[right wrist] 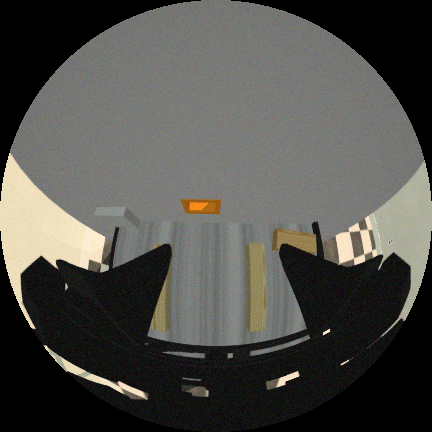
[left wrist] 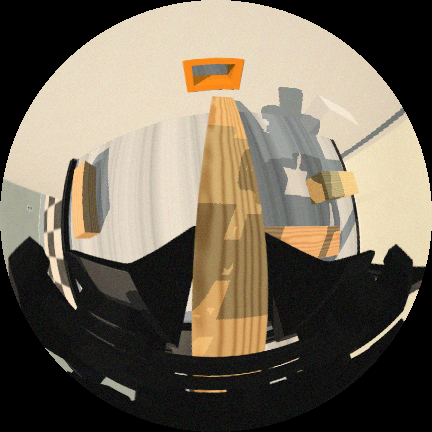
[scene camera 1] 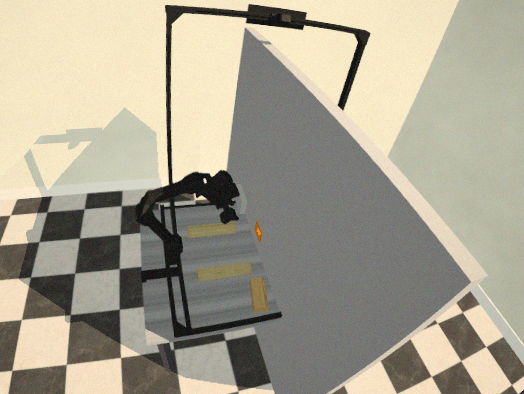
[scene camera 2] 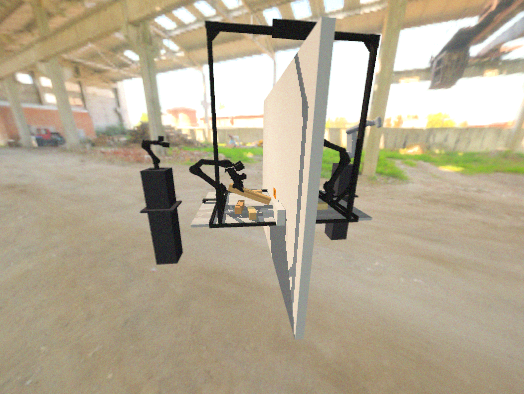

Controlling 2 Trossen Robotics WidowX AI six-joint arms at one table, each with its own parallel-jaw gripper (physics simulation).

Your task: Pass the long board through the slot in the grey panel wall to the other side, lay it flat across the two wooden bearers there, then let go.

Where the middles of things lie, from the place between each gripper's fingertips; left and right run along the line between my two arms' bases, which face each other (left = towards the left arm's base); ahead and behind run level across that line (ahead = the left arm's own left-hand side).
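For the orange-framed slot [left wrist: 231, 80], my right hand is 210 mm above it, 170 mm to the right of it and 40 mm past it.
My left hand, for its part, is 10 mm above the orange-framed slot, 30 mm past it and 270 mm to the left of it.
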